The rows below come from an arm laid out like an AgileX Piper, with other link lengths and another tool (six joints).
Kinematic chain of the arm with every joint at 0, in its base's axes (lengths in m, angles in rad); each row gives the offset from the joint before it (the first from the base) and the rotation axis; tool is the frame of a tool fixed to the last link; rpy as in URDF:
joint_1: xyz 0 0 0.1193 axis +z
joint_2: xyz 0 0 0 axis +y
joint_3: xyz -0.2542 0 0.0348 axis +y
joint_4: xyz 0.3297 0 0.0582 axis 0.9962 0 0.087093
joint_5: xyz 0 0 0 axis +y
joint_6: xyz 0.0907 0 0.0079 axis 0.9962 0 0.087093
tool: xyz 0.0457 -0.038 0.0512 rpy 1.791 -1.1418 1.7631
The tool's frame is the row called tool.
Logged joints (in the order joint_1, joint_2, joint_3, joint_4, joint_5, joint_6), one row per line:
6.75, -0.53, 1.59, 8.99, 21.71, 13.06
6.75, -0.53, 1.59, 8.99, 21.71, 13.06
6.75, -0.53, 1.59, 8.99, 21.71, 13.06
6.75, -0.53, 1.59, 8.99, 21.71, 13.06
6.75, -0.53, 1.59, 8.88, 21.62, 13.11
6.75, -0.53, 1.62, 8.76, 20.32, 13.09
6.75, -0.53, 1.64, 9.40, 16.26, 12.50
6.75, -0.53, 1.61, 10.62, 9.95, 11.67
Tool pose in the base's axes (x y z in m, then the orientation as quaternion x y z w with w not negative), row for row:
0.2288, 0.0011, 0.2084, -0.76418, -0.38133, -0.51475, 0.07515
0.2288, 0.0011, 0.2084, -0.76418, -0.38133, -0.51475, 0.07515
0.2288, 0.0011, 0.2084, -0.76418, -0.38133, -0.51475, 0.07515
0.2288, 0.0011, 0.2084, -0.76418, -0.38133, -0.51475, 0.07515
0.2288, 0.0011, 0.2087, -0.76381, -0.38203, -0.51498, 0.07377
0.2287, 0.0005, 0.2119, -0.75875, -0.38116, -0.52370, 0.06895
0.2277, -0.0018, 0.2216, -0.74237, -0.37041, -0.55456, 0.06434
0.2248, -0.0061, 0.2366, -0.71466, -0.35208, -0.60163, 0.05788
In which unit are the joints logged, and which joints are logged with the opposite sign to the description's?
The joints are logged in degrees. Opposite sign: joint_6.
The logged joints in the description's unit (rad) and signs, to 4 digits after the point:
0.1178, -0.0093, 0.0278, 0.1569, 0.3789, -0.2279
0.1178, -0.0093, 0.0278, 0.1569, 0.3789, -0.2279
0.1178, -0.0093, 0.0278, 0.1569, 0.3789, -0.2279
0.1178, -0.0093, 0.0278, 0.1569, 0.3789, -0.2279
0.1178, -0.0093, 0.0278, 0.1550, 0.3773, -0.2288
0.1178, -0.0093, 0.0283, 0.1529, 0.3547, -0.2285
0.1178, -0.0093, 0.0286, 0.1641, 0.2838, -0.2182
0.1178, -0.0093, 0.0281, 0.1854, 0.1737, -0.2037

